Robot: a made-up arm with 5 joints.
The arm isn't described. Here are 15 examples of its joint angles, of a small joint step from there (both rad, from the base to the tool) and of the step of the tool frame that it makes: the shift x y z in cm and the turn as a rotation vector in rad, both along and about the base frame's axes.
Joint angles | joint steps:
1: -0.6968 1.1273 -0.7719 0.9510 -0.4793 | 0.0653 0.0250 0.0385 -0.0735 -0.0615
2: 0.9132 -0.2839 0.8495 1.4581 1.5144 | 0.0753 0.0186 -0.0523 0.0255 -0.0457
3: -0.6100 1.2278 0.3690 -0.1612 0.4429 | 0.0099 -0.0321 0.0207 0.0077 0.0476
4: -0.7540 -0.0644 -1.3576 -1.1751 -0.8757 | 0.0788 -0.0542 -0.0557 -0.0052 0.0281
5: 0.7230 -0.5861 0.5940 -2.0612 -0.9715 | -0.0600 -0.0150 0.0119 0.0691 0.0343
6: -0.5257 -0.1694 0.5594 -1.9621 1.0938 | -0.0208 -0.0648 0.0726 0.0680 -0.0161
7: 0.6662 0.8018 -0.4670 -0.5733 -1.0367 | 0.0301 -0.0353 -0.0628 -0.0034 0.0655
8: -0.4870 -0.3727 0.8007 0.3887 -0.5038 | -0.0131 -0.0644 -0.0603 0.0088 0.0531
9: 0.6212 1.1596 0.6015 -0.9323 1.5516 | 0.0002 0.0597 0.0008 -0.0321 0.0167
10: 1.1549 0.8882 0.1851 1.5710 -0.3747 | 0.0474 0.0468 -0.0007 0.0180 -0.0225
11: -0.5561 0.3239 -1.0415 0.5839 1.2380 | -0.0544 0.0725 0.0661 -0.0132 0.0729
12: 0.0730 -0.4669 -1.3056 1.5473 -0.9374 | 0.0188 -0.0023 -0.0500 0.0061 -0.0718
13: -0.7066 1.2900 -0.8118 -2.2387 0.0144 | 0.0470 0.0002 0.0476 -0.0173 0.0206
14: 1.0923 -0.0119 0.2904 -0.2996 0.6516 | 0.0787 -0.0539 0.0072 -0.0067 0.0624
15: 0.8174 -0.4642 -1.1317 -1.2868 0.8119 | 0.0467 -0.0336 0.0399 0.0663 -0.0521
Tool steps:
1: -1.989 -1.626 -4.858 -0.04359 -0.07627 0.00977
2: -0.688 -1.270 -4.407 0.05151 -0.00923 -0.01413
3: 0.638 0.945 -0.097 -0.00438 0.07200 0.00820
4: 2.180 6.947 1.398 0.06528 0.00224 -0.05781
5: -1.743 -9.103 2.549 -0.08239 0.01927 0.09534
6: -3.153 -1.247 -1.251 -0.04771 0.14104 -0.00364
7: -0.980 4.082 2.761 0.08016 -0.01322 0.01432
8: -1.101 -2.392 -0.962 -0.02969 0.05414 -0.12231
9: 1.762 -0.437 2.199 -0.00963 -0.08247 -0.02246
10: -1.801 1.571 -3.544 0.02515 -0.02422 -0.02895
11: 1.022 -3.317 -2.477 -0.02974 -0.08446 0.10280
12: -1.407 -0.412 -1.106 0.03314 0.00104 0.01533
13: 0.602 0.173 1.105 -0.02021 -0.01359 0.00199
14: 0.603 5.943 -0.898 0.13330 -0.01421 0.06324
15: -2.285 -1.775 2.778 0.09492 0.06413 0.03280
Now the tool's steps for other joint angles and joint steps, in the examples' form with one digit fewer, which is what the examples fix.
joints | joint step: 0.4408 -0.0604 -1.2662 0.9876 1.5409 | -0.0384 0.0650 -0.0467 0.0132 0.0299
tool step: -0.11 2.94 -0.68 -0.0204 -0.0369 -0.0920
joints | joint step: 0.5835 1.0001 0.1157 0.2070 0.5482 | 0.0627 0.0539 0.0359 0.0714 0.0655
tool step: 1.42 2.98 -1.48 0.0674 -0.0206 0.0540
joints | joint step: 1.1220 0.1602 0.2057 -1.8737 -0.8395 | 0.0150 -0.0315 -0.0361 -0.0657 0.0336
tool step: 1.04 2.65 0.75 0.0166 -0.0142 -0.0349
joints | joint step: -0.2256 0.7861 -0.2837 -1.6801 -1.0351 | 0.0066 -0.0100 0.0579 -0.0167 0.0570
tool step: 2.79 -4.29 3.08 -0.0795 0.0088 0.0752
